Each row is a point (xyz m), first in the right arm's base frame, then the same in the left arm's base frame.
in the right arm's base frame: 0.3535 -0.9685 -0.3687
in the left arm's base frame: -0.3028 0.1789 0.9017
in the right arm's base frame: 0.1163 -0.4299 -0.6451
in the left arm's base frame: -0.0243 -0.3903 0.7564
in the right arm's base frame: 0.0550 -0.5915 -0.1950
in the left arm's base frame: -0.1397 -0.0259 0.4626
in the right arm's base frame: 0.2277 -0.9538 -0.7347
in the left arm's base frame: -0.4030 -0.1564 1.0676
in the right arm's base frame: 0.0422 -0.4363 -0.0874
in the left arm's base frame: -0.0069 -0.0265 0.3276
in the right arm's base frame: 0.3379 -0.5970 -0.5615
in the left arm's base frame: -0.0284 -0.1374 0.8980
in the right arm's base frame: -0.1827 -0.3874 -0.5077
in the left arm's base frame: -0.1405 -0.4685 0.4556
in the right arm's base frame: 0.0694 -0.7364 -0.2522
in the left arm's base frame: -0.2573 0.0069 0.5604
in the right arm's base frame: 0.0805 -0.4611 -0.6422
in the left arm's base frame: -0.0696 -0.3928 0.7421
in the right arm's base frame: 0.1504 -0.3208 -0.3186
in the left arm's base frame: 0.1218 -0.1882 0.5168
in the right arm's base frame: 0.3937 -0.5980 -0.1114
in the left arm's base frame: 0.0536 0.2152 0.6247
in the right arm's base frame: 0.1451 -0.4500 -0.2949
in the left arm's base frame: 0.0154 -0.1149 0.5410
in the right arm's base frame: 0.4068 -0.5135 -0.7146
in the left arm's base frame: 0.0611 -0.2491 1.0191
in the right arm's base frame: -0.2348 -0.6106 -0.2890
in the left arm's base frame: -0.3279 -0.2370 0.3477
